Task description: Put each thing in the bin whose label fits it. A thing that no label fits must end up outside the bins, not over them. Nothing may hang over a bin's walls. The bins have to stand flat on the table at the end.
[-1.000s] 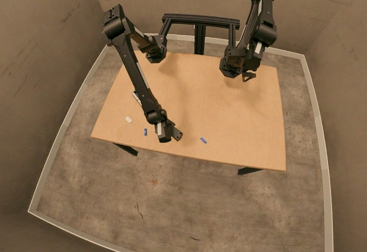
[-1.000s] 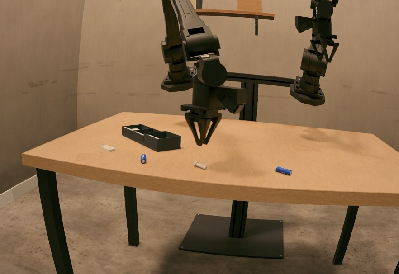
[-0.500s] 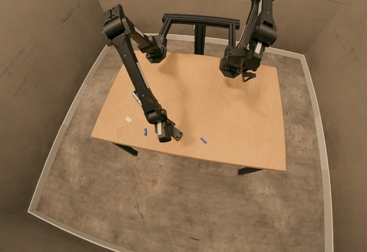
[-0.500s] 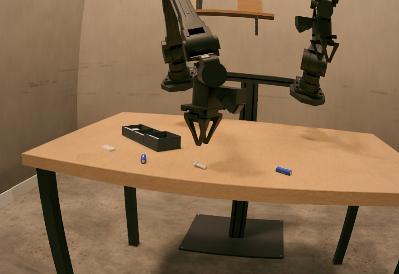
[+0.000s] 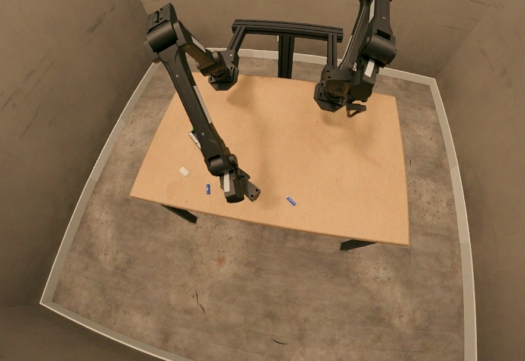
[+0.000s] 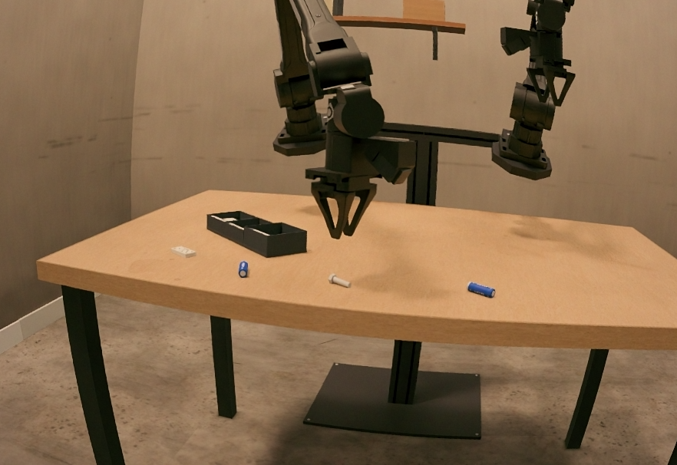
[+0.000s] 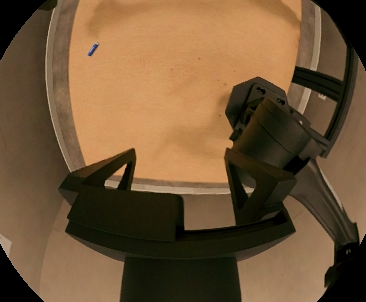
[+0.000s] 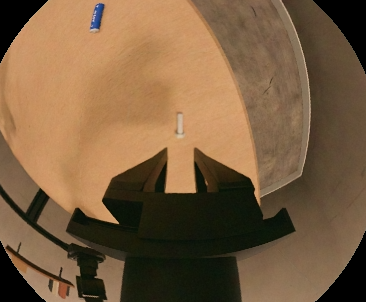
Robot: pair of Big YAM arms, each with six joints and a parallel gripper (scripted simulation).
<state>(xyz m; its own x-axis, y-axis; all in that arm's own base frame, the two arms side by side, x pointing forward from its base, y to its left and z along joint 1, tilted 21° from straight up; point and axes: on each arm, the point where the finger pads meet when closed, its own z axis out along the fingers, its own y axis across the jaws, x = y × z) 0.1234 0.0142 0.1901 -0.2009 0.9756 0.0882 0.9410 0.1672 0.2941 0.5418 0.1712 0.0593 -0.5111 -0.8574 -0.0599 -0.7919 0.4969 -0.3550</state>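
My right gripper is now 80 mm above the white bolt and 10 mm to the left of it. Round my right hand: eraser: 310 mm to the right, 250 mm behind, 70 mm below; black bin tray: 230 mm to the right, 190 mm behind, 60 mm below; flat white block: 300 mm to the right, 80 mm below, 40 mm behind.
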